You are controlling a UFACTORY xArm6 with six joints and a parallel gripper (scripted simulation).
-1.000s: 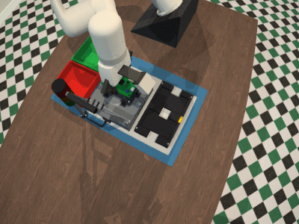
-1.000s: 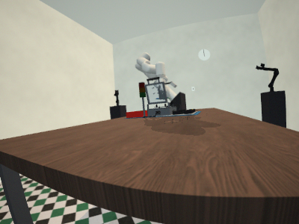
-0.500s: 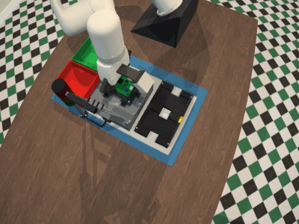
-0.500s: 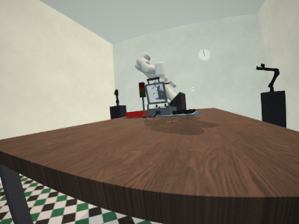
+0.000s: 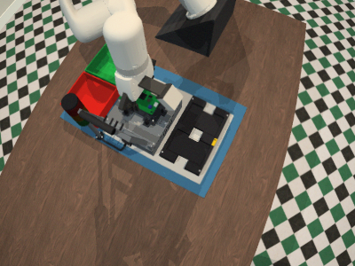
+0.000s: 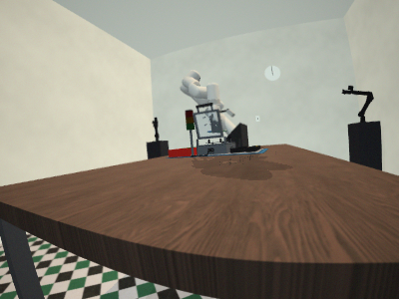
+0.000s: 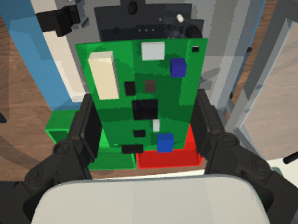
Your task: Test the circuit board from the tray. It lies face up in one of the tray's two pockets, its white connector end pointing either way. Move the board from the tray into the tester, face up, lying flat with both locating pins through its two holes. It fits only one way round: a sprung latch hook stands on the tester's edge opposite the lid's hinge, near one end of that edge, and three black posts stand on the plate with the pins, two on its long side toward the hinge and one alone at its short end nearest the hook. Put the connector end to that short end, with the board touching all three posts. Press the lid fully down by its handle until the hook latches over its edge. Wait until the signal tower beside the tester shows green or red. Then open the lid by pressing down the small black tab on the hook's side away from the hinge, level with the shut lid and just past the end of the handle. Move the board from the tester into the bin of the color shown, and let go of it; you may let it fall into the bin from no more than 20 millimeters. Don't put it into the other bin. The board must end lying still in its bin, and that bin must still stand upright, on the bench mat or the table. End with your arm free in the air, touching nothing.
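The black nest is 1 cm ahead of my hand, 1 cm to the left of it and 7 cm below it. From my hand the other things lie so: green circuit board right at my hand; then clear lid 12 cm ahead, 2 cm to the right, 5 cm above; then latch hook 5 cm behind, 6 cm to the left, 5 cm below.
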